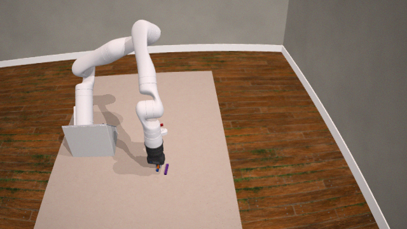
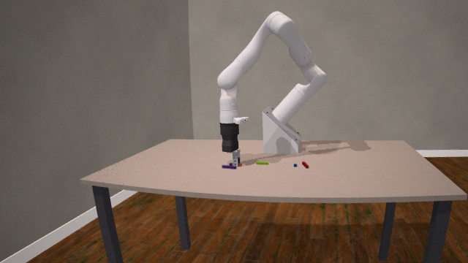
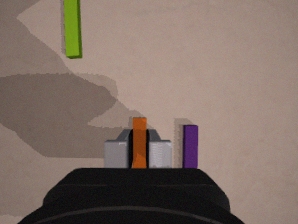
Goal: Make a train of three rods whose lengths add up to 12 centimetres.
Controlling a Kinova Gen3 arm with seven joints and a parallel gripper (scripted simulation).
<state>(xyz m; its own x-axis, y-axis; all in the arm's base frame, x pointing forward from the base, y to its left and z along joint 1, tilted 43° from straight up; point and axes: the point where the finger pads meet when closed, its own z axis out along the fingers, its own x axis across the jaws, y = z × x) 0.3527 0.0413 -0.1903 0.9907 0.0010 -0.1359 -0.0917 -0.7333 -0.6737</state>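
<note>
The orange rod is 10 mm below my hand. Also, from my hand: purple rod (40 mm ahead, 20 mm to the right, 10 mm below); lime rod (100 mm to the left, 40 mm behind, 10 mm below); red rod (280 mm to the left, 40 mm behind, 10 mm below).
</note>
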